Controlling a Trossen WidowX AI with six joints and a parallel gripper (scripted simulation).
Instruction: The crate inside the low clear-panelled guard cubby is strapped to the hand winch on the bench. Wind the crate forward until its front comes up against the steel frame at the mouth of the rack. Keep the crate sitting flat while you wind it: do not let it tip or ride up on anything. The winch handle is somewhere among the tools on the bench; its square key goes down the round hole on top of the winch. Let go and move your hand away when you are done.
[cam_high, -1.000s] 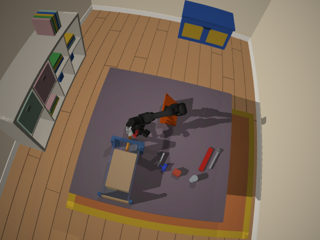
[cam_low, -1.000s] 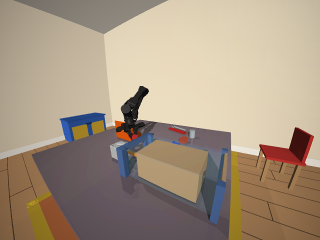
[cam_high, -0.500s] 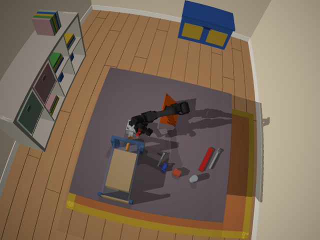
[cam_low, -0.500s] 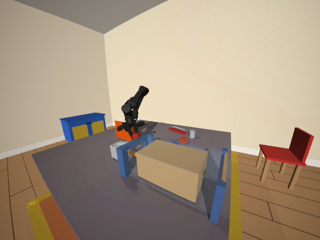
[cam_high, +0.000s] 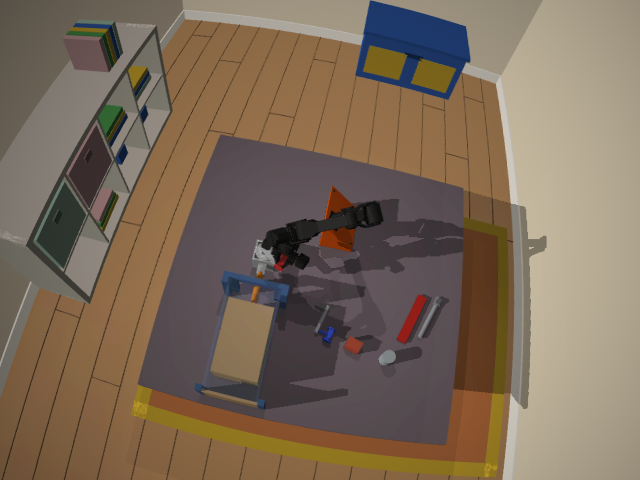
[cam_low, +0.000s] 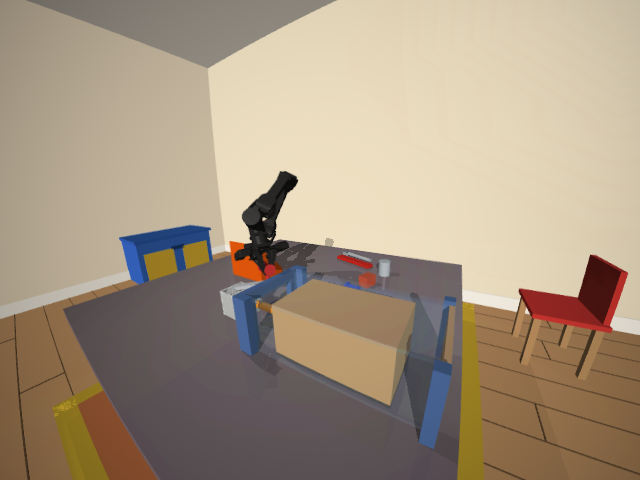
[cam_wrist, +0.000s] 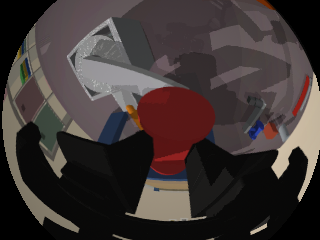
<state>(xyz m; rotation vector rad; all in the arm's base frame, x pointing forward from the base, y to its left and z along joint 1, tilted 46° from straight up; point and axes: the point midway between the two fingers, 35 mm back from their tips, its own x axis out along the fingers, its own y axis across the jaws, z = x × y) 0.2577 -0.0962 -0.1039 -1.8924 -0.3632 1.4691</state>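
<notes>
My gripper tip is now 30 mm past the winch handle, 30 mm to the left of it and 30 mm above it. Also, from my gripper tip: blue frame (90 mm ahead, 70 mm to the right, 30 mm below); then grey winch (80 mm behind, 90 mm to the right, 100 mm below); then red grip (10 mm behind).
</notes>
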